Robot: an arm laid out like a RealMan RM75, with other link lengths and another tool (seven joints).
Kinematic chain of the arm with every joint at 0, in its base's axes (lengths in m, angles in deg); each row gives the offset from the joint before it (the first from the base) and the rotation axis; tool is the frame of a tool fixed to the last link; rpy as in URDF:
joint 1: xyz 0 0 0.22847 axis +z
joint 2: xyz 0 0 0 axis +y
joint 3: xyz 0 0 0.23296 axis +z
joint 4: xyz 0 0 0 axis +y
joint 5: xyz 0 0 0.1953 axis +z
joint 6: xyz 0 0 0 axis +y
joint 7: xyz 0 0 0.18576 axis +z
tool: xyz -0.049 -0.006 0.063 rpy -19.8 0 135.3
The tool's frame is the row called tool.
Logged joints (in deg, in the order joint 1, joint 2, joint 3, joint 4, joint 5, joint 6, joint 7), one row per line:
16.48, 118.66, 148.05, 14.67, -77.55, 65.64, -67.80
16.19, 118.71, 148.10, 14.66, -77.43, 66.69, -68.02
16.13, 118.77, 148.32, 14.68, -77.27, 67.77, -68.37
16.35, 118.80, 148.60, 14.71, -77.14, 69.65, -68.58
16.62, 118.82, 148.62, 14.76, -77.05, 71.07, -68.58
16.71, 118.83, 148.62, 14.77, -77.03, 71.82, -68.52
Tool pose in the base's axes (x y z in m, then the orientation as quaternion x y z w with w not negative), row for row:
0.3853, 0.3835, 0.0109, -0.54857, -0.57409, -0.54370, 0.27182
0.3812, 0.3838, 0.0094, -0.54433, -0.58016, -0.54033, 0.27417
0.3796, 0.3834, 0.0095, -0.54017, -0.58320, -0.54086, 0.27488
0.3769, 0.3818, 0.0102, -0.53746, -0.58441, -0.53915, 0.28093
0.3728, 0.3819, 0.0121, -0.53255, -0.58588, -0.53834, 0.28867
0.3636, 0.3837, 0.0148, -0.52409, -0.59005, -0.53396, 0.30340
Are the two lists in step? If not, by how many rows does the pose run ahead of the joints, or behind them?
The pose runs 2 rows behind the joints: the pose in row i belongs to the joints in row i - 2.
